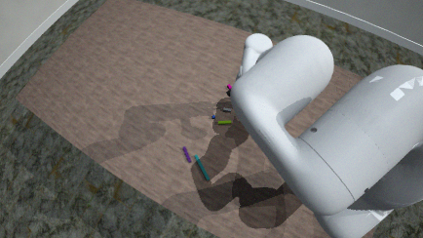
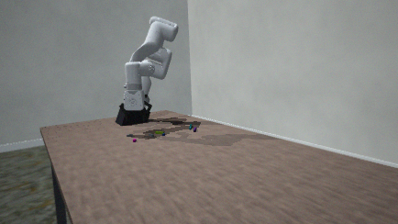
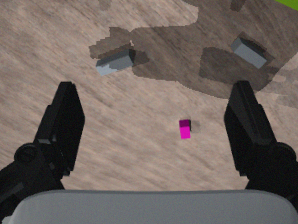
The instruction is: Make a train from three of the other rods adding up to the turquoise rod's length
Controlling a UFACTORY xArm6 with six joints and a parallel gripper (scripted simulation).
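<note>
Now: the magenta rod 10 cm ahead of my hand, 7 cm below it and 4 cm to the right of it. The rest, counted from my hand: blue rod: 11 cm to the left, 9 cm ahead, 7 cm below; then grey rod: 7 cm below, 4 cm to the right, 1 cm behind; then lime rod: 10 cm to the left, 7 cm below, 4 cm ahead.
</note>
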